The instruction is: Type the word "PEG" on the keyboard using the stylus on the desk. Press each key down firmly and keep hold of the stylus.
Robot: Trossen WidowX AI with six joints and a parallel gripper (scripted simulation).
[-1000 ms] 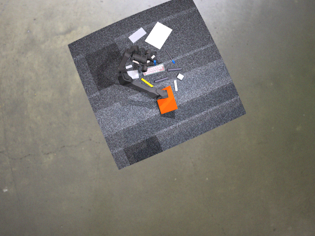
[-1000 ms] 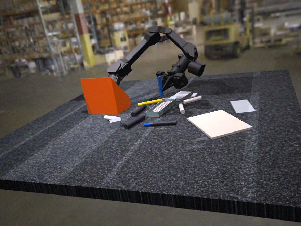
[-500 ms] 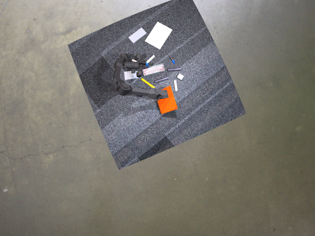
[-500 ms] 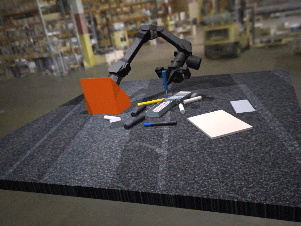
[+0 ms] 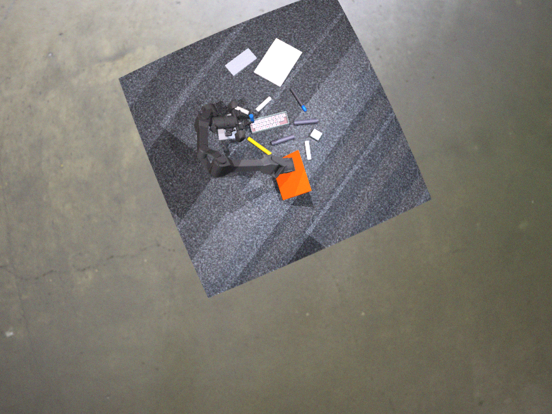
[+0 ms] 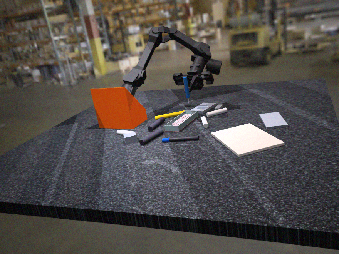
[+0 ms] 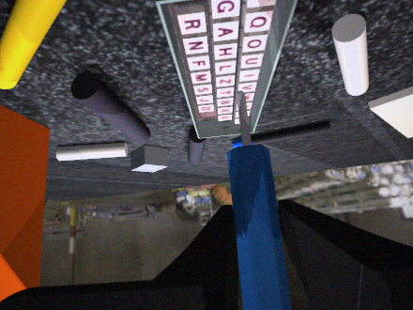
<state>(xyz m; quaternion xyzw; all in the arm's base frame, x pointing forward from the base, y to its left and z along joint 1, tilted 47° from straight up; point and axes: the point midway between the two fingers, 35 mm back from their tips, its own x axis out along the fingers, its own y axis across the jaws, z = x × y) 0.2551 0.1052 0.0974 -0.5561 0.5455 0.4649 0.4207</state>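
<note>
The yellow cylinder lies 11 cm behind my gripper tip and 11 cm below it. The rest, counted from my gripper tip: grey pad: 1 cm ahead, 13 cm to the left, 12 cm below; then blue-capped pen: 6 cm ahead, 26 cm to the right, 11 cm below; then stylus: 1 cm below.
</note>
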